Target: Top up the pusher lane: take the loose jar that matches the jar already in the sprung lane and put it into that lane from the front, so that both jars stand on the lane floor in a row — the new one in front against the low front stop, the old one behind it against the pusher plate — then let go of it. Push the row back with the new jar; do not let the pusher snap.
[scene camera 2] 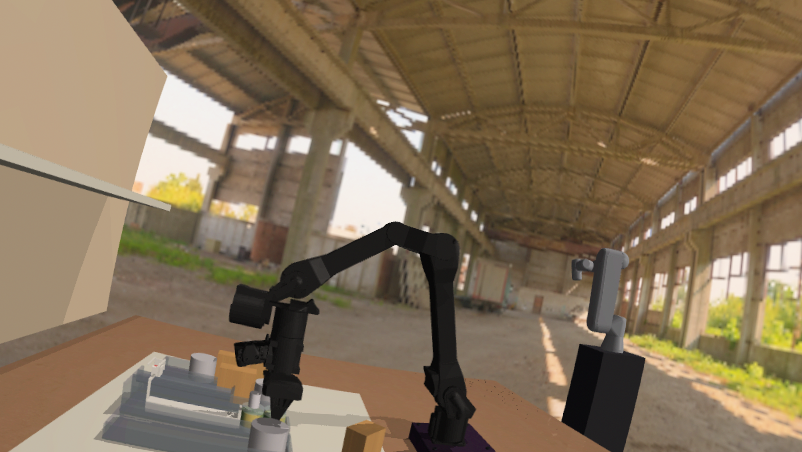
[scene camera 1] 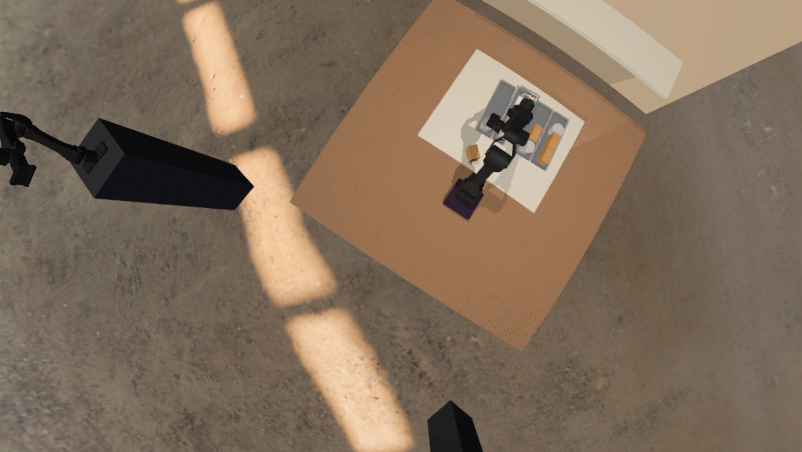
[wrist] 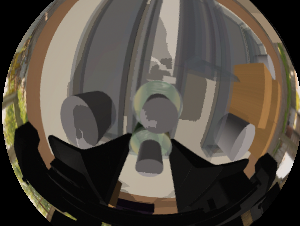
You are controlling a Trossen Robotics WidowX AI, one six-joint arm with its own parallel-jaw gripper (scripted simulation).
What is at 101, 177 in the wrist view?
My gripper.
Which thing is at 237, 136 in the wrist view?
A grey cylinder.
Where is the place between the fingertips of my gripper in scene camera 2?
274, 417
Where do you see a grey cylinder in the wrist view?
86, 118
